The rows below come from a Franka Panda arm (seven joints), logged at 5 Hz.
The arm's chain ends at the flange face. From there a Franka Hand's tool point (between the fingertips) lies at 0.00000 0.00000 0.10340 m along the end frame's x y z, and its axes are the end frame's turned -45 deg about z.
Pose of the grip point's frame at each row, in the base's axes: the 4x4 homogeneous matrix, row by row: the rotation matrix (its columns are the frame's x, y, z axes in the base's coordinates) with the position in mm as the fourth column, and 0 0 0 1 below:
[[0.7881 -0.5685 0.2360 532.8], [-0.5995 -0.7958 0.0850 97.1], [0.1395 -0.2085 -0.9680 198.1], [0 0 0 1]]
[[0.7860 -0.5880 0.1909 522.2], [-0.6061 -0.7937 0.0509 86.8], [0.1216 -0.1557 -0.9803 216.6], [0 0 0 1]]
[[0.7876 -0.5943 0.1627 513.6], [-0.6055 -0.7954 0.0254 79.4], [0.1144 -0.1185 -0.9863 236.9], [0 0 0 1]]
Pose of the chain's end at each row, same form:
[[0.1553 -0.9593 0.2360 508.4], [-0.9866 -0.1388 0.0850 88.3], [-0.0488 -0.2461 -0.9680 298.2], [0 0 0 1]]
[[0.1400 -0.9716 0.1909 502.5], [-0.9898 -0.1327 0.0509 81.5], [-0.0241 -0.1961 -0.9803 318.0], [0 0 0 1]]
[[0.1367 -0.9772 0.1627 496.8], [-0.9906 -0.1343 0.0254 76.8], [-0.0029 -0.1647 -0.9863 338.9], [0 0 0 1]]

